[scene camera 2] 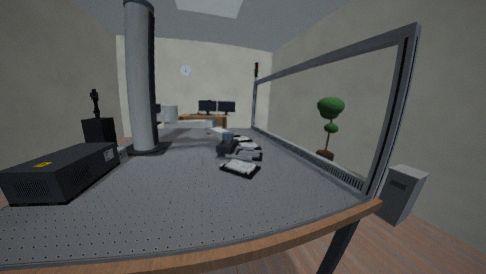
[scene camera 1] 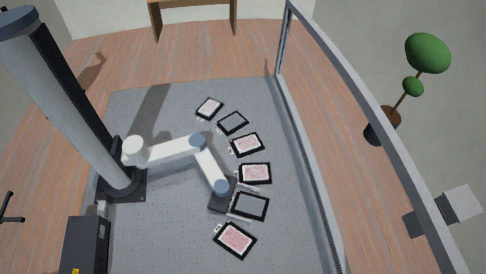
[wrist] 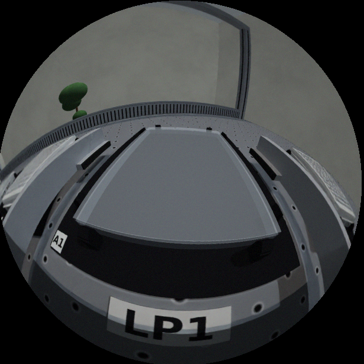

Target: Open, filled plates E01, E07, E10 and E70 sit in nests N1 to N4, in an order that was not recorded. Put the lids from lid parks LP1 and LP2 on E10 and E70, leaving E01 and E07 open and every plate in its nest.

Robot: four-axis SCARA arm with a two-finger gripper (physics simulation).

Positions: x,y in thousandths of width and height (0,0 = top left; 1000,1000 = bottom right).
Observation:
I see a clear grey lid (wrist: 477,515) and a lid park LP1 (wrist: 452,749).

